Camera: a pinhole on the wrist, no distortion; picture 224 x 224 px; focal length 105.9 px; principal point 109.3 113.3 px. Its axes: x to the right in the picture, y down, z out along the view. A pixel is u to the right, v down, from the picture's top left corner.
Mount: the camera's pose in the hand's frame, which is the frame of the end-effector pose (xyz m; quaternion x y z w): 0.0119 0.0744 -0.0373 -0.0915 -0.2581 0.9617 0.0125
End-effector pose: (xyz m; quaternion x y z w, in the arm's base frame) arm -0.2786 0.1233 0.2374 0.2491 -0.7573 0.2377 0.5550
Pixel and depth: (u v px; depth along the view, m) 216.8 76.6 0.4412
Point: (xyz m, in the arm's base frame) -0.4029 -0.0179 -0.3473
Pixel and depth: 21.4 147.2 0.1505
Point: -0.3377 0.0165 0.3217
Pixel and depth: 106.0 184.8 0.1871
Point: -0.2362 -0.0108 0.2189
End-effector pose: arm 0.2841 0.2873 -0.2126 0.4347 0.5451 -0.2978 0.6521
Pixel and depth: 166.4 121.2 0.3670
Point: 0.2295 0.0114 0.0069
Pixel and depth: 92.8 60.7 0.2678
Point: 0.4504 0.0764 -0.1930
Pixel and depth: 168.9 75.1 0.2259
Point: 0.3636 0.1379 -0.0460
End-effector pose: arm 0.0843 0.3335 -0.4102 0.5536 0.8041 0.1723 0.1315
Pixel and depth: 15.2 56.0 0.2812
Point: 0.1834 0.5814 -0.6834
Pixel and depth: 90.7 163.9 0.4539
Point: -0.1082 0.2660 -0.7857
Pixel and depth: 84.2 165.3 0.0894
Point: 0.0785 0.3494 -0.4330
